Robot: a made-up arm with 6 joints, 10 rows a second.
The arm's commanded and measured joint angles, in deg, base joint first. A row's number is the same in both.
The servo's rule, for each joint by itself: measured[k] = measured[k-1] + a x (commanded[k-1-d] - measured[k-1]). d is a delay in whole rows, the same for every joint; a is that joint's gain. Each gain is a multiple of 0.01, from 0.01 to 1. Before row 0 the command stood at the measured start. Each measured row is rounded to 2 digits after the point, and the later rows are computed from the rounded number. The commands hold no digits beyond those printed.
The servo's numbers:
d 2
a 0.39 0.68 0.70 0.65 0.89 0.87
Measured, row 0:
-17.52, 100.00, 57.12, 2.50, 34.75, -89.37
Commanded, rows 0 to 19:
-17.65, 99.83, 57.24, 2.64, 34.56, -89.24
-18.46, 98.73, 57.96, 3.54, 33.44, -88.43
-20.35, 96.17, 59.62, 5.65, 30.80, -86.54
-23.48, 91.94, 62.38, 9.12, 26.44, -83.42
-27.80, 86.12, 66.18, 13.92, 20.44, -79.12
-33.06, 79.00, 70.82, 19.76, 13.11, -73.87
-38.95, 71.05, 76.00, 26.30, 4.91, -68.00
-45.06, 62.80, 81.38, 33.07, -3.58, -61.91
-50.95, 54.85, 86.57, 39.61, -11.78, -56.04
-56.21, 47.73, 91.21, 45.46, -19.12, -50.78
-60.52, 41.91, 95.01, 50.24, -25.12, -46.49
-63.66, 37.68, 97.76, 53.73, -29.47, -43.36
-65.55, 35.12, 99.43, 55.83, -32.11, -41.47
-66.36, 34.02, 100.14, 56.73, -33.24, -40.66
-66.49, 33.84, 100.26, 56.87, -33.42, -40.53
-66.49, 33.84, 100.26, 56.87, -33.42, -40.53
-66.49, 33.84, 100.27, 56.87, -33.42, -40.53
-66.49, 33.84, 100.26, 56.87, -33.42, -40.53
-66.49, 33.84, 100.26, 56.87, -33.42, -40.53
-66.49, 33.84, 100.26, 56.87, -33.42, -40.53
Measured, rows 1 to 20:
-17.52, 100.00, 57.12, 2.50, 34.75, -89.37
-17.52, 100.00, 57.12, 2.50, 34.75, -89.37
-17.57, 99.88, 57.20, 2.59, 34.58, -89.26
-17.92, 99.10, 57.73, 3.21, 33.57, -88.54
-18.87, 97.11, 59.05, 4.80, 31.10, -86.80
-20.67, 93.59, 61.38, 7.61, 26.95, -83.86
-23.45, 88.51, 64.74, 11.71, 21.16, -79.74
-27.20, 82.04, 69.00, 16.94, 14.00, -74.63
-31.78, 74.57, 73.90, 23.02, 5.91, -68.86
-36.96, 66.57, 79.14, 29.55, -2.54, -62.81
-42.42, 58.60, 84.34, 36.09, -10.76, -56.92
-47.80, 51.21, 89.15, 42.18, -18.20, -51.58
-52.76, 44.89, 93.25, 47.42, -24.36, -47.15
-57.01, 39.99, 96.41, 51.52, -28.91, -43.85
-60.34, 36.68, 98.52, 54.32, -31.76, -41.78
-62.69, 34.87, 99.65, 55.89, -33.08, -40.81
-64.17, 34.17, 100.08, 56.53, -33.38, -40.57
-65.07, 33.95, 100.21, 56.75, -33.42, -40.54
-65.62, 33.88, 100.25, 56.83, -33.42, -40.53
-65.96, 33.85, 100.26, 56.86, -33.42, -40.53

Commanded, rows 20 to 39:
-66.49, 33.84, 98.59, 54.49, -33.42, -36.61
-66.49, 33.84, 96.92, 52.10, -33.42, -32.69
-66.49, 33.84, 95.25, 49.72, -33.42, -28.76
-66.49, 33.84, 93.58, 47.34, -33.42, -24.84
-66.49, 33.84, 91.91, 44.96, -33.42, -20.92
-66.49, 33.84, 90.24, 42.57, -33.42, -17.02
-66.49, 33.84, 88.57, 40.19, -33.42, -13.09
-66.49, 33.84, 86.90, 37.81, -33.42, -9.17
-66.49, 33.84, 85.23, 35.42, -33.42, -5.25
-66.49, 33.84, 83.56, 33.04, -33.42, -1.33
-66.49, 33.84, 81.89, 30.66, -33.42, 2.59
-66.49, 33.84, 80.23, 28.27, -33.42, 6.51
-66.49, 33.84, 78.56, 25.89, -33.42, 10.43
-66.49, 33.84, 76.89, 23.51, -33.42, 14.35
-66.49, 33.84, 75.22, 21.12, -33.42, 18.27
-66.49, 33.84, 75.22, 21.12, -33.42, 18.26
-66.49, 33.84, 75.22, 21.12, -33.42, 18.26
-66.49, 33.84, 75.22, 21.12, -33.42, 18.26
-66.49, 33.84, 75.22, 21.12, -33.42, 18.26
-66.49, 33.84, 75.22, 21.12, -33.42, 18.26
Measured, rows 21 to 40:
-66.17, 33.84, 100.26, 56.87, -33.42, -40.53
-66.29, 33.84, 100.26, 56.87, -33.42, -40.53
-66.37, 33.84, 99.09, 55.32, -33.42, -37.12
-66.42, 33.84, 97.57, 53.23, -33.42, -33.27
-66.45, 33.84, 95.95, 50.95, -33.42, -29.35
-66.47, 33.84, 94.29, 48.60, -33.42, -25.43
-66.48, 33.84, 92.62, 46.23, -33.42, -21.51
-66.48, 33.84, 90.95, 43.85, -33.42, -17.60
-66.48, 33.84, 89.28, 41.47, -33.42, -13.68
-66.48, 33.84, 87.61, 39.09, -33.42, -9.76
-66.48, 33.84, 85.94, 36.70, -33.42, -5.84
-66.48, 33.84, 84.27, 34.32, -33.42, -1.92
-66.48, 33.84, 82.60, 31.94, -33.42, 2.00
-66.48, 33.84, 80.94, 29.55, -33.42, 5.92
-66.48, 33.84, 79.27, 27.17, -33.42, 9.84
-66.48, 33.84, 77.60, 24.79, -33.42, 13.76
-66.48, 33.84, 75.93, 22.40, -33.42, 17.68
-66.48, 33.84, 75.43, 21.57, -33.42, 18.18
-66.48, 33.84, 75.28, 21.28, -33.42, 18.25
-66.48, 33.84, 75.24, 21.18, -33.42, 18.26

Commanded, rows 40 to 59:
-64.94, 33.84, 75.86, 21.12, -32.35, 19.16
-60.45, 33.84, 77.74, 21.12, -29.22, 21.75
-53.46, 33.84, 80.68, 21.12, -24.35, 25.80
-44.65, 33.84, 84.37, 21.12, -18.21, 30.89
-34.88, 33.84, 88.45, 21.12, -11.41, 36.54
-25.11, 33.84, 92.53, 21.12, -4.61, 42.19
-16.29, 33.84, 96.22, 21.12, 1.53, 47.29
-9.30, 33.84, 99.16, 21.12, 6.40, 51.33
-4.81, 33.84, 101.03, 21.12, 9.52, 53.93
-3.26, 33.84, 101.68, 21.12, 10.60, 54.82
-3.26, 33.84, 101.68, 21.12, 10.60, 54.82
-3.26, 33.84, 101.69, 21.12, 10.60, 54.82
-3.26, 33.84, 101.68, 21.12, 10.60, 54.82
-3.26, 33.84, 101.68, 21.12, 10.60, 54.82
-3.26, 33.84, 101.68, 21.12, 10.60, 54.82
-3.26, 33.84, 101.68, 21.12, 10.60, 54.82
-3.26, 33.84, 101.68, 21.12, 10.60, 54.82
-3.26, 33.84, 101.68, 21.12, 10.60, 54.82
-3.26, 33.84, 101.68, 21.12, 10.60, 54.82
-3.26, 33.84, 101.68, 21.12, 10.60, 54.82
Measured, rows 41 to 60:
-66.48, 33.84, 75.23, 21.14, -33.42, 18.26
-66.48, 33.84, 75.22, 21.13, -33.42, 18.26
-65.88, 33.84, 75.67, 21.12, -32.47, 19.04
-63.76, 33.84, 77.12, 21.12, -29.58, 21.40
-59.74, 33.84, 79.61, 21.12, -24.93, 25.23
-53.85, 33.84, 82.94, 21.12, -18.95, 30.15
-46.45, 33.84, 86.80, 21.12, -12.24, 35.71
-38.13, 33.84, 90.81, 21.12, -5.45, 41.35
-29.61, 33.84, 94.60, 21.12, 0.76, 46.52
-21.69, 33.84, 97.79, 21.12, 5.78, 50.70
-15.11, 33.84, 100.06, 21.12, 9.11, 53.51
-10.49, 33.84, 101.19, 21.12, 10.44, 54.65
-7.67, 33.84, 101.53, 21.12, 10.58, 54.80
-5.95, 33.84, 101.64, 21.12, 10.60, 54.82
-4.90, 33.84, 101.67, 21.12, 10.60, 54.82
-4.26, 33.84, 101.68, 21.12, 10.60, 54.82
-3.87, 33.84, 101.68, 21.12, 10.60, 54.82
-3.63, 33.84, 101.68, 21.12, 10.60, 54.82
-3.49, 33.84, 101.68, 21.12, 10.60, 54.82
-3.40, 33.84, 101.68, 21.12, 10.60, 54.82

